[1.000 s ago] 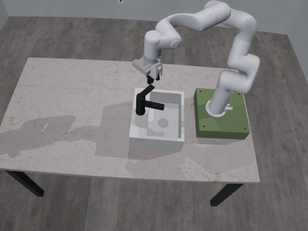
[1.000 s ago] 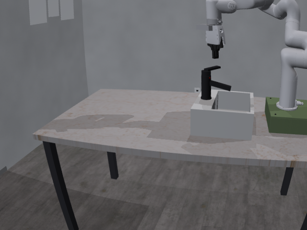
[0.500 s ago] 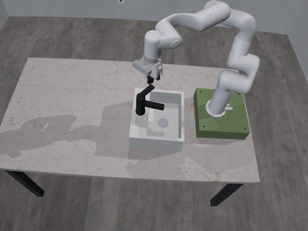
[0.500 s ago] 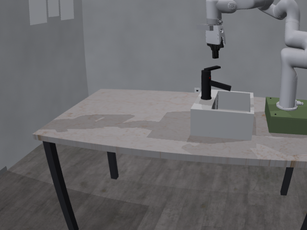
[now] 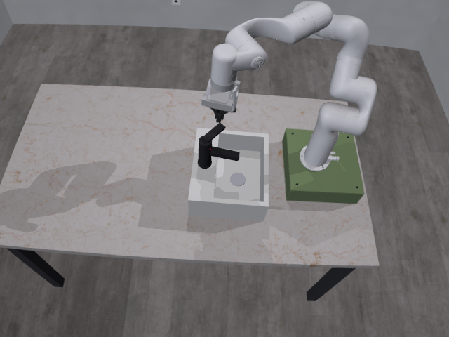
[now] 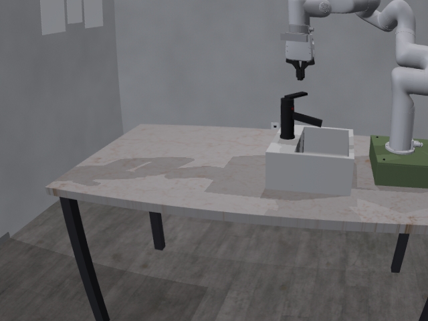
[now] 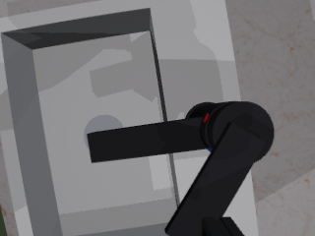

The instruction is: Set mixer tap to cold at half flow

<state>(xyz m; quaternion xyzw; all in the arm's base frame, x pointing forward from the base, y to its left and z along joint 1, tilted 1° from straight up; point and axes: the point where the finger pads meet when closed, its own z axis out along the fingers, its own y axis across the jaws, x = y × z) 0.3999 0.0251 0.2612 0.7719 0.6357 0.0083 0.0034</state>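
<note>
Right now the lever is 70 mm below my hand, 20 mm ahead of it and 10 mm to the left of it. From my hand the other things lie so: white sink (310 mm below, 70 mm behind, 50 mm to the left).
</note>
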